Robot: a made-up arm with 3 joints.
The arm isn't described. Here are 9 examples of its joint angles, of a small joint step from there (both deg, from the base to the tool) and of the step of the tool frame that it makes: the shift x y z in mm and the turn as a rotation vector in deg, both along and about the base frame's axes.
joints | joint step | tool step
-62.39 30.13 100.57 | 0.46 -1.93 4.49 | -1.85 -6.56 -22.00 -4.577 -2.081 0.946
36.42 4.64 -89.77 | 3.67 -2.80 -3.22 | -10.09 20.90 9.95 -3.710 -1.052 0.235
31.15 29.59 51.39 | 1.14 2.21 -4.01 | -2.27 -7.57 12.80 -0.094 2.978 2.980
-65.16 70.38 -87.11 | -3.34 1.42 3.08 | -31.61 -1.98 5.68 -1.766 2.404 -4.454
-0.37 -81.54 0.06 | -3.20 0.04 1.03 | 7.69 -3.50 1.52 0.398 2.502 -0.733
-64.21 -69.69 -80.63 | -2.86 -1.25 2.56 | -8.76 4.58 -9.00 1.044 1.359 0.990
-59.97 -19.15 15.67 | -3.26 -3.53 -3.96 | 30.96 -1.47 -3.44 -0.406 7.811 -0.535
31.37 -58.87 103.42 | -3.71 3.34 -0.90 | -8.06 2.19 -20.96 3.486 4.493 -1.427
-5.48 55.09 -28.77 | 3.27 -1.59 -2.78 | 17.02 2.83 13.61 -1.740 -1.054 4.140
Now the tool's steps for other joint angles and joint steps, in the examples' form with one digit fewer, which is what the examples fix.
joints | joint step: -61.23 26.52 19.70 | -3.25 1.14 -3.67
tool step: 11.0 -13.7 2.5 3.79 4.35 -2.13
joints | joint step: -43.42 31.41 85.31 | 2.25 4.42 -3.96
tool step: 5.1 4.3 13.8 5.53 -0.77 0.33
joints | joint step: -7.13 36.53 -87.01 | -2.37 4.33 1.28
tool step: -8.6 -15.2 -21.4 4.35 0.65 -2.62
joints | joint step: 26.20 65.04 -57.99 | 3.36 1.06 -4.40
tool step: 16.7 20.6 14.0 -1.44 -0.77 5.74
